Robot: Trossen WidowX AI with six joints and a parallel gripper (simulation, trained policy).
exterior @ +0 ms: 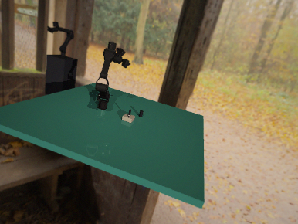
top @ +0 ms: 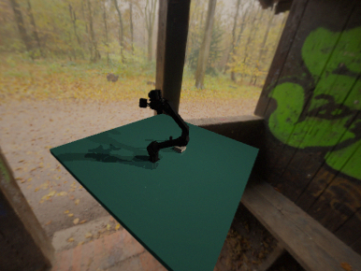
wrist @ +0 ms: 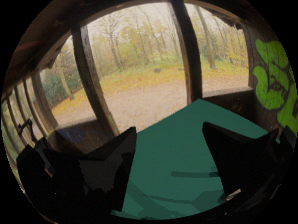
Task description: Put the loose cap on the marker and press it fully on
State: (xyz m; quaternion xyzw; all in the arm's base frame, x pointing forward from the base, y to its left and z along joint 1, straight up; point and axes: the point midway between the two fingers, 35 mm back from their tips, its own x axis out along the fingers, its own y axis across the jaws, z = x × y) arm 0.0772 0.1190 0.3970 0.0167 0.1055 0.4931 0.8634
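The black cap lies 220 mm ahead of my gripper tip, 70 mm to the right of it and 370 mm below it. Round my gripper tip: holder block 170 mm ahead, 220 mm to the right, 380 mm below.
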